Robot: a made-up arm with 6 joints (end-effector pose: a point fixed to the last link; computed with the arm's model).
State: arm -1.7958 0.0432 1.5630 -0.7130 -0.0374 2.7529
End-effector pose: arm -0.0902 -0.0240 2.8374 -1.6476 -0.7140 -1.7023
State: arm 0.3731 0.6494 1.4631 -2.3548 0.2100 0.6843
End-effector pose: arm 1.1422 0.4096 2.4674 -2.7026 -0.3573 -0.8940
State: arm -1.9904 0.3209 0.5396 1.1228 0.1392 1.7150
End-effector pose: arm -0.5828 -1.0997 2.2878 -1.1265 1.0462 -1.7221
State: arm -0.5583 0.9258 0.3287 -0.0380 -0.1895 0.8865
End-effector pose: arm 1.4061 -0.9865 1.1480 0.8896 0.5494 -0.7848
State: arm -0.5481 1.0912 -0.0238 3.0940 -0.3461 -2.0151
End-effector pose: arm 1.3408 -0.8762 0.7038 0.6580 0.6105 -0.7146
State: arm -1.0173 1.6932 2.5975 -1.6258 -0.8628 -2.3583
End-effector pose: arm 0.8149 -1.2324 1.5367 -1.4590 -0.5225 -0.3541
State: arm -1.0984 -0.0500 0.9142 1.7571 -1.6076 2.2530
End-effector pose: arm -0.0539 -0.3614 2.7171 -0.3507 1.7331 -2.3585
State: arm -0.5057 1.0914 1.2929 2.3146 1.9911 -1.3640
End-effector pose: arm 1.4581 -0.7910 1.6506 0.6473 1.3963 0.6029
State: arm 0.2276 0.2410 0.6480 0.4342 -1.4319 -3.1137
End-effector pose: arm 1.0508 0.1108 2.2816 -1.8333 0.9162 0.6837
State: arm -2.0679 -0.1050 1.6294 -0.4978 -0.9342 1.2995
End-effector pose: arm 0.0488 0.1923 2.7691 -0.4520 -0.7309 -1.3516
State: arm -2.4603 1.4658 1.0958 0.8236 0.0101 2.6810
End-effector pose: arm -1.6170 -1.1848 0.8666 -0.4620 2.0830 -1.2473
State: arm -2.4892 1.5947 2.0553 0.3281 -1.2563 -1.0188
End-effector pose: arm -1.5229 -0.9814 1.2718 -0.6936 2.1747 1.2429
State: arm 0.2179 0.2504 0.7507 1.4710 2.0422 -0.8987
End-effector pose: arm 0.8433 0.2152 2.4370 0.0623 0.5273 2.1803
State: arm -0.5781 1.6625 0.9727 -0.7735 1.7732 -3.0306
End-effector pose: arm 1.4281 -1.0974 0.5303 -1.2533 0.2337 -1.8630
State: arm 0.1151 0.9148 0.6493 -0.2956 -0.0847 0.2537
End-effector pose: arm 1.7886 0.1329 1.4402 1.5756 0.3782 -0.1716
